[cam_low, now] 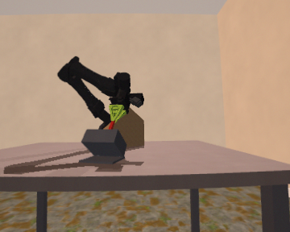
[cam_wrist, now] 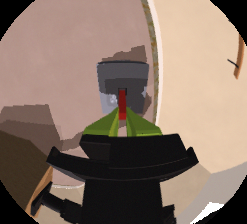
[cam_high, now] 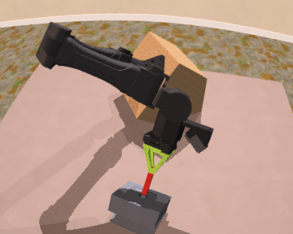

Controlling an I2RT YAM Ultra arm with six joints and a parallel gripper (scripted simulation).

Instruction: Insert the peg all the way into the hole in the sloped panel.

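My hand is 20 mm short of the red peg, 10 mm to the left of it and 30 mm above it.
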